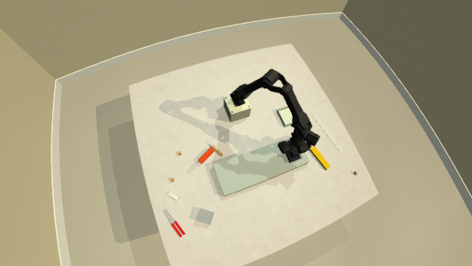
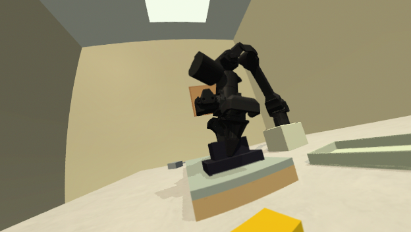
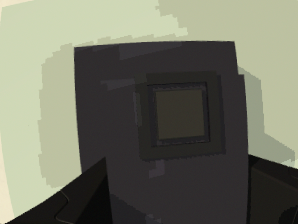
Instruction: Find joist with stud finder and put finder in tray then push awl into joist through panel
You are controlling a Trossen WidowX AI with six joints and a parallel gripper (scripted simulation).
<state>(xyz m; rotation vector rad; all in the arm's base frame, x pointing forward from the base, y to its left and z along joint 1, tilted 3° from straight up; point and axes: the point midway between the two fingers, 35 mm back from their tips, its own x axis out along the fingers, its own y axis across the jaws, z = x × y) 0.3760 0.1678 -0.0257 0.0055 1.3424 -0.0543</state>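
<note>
My gripper tip is 20 mm below the stud finder. Also, from my gripper tip: white strip: 320 mm to the left, 60 mm below, 20 mm behind; then tray: 230 mm behind, 140 mm to the left, 50 mm below; then yellow bar: 170 mm to the left, 100 mm ahead, 60 mm below.
</note>
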